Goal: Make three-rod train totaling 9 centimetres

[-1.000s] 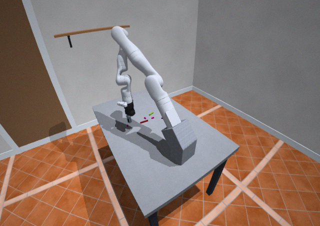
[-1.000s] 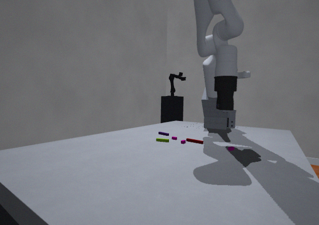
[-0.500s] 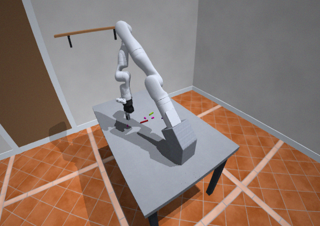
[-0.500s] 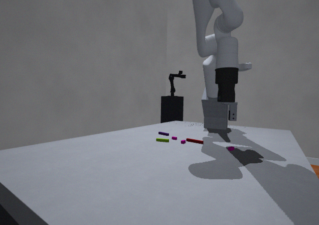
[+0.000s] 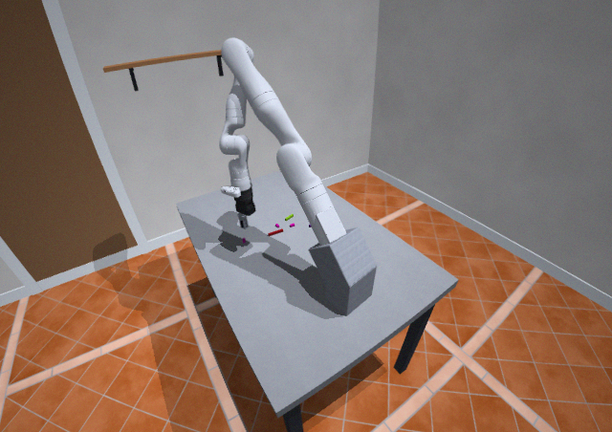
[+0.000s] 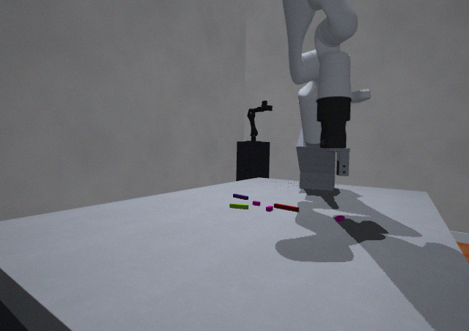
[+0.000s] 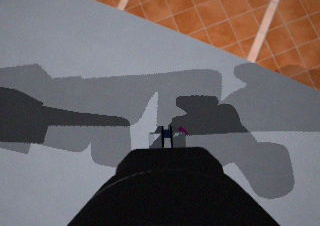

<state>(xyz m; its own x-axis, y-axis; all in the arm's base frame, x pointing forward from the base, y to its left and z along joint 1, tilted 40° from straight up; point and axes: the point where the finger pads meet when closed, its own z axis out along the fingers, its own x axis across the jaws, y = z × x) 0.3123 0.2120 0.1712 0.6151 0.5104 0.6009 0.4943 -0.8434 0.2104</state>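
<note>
Right now my hand is 2 cm short of the purple rod, 32 cm to the left of it and 11 cm above it. From my hand the other things lie so: blue rod 1 cm below; then lime rod 12 cm ahead, 23 cm to the right, 11 cm below; then red rod 3 cm ahead, 13 cm to the right, 11 cm below.
</note>
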